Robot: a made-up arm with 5 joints. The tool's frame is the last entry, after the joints.
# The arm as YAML. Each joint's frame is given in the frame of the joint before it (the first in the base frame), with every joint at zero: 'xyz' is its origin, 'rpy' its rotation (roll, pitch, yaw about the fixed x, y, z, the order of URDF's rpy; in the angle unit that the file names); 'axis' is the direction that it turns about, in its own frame. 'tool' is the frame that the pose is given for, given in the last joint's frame.
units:
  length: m
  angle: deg
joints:
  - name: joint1
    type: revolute
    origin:
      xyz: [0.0, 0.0, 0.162]
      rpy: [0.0, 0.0, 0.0]
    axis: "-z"
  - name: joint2
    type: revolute
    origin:
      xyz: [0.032, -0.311, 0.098]
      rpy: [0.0, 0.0, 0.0]
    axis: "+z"
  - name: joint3
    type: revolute
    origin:
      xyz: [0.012, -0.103, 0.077]
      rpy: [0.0, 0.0, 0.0]
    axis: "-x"
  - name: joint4
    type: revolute
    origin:
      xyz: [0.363, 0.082, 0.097]
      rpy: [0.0, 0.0, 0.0]
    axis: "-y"
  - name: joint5
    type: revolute
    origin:
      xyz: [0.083, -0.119, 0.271]
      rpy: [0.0, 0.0, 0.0]
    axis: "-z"
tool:
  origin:
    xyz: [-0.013, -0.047, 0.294]
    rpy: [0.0, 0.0, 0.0]
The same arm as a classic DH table. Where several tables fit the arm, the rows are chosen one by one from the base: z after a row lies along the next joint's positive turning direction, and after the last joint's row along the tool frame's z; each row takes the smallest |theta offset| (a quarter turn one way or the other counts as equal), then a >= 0, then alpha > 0; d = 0 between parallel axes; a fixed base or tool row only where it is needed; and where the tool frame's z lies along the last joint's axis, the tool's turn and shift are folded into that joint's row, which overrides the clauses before.
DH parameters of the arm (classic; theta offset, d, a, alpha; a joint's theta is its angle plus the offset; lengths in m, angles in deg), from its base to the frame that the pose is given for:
base (fixed): 0 0 0 180
joint1: 84.13 0 0.3126 180
joint2: -5.87 0.337 0.103 90
joint3: 90 -0.375 0.097 90
joint4: -90 0.037 0.083 90
joint5: -74.54 0 -0.0488 180
tool (fixed): -74.54 0.565 0 0

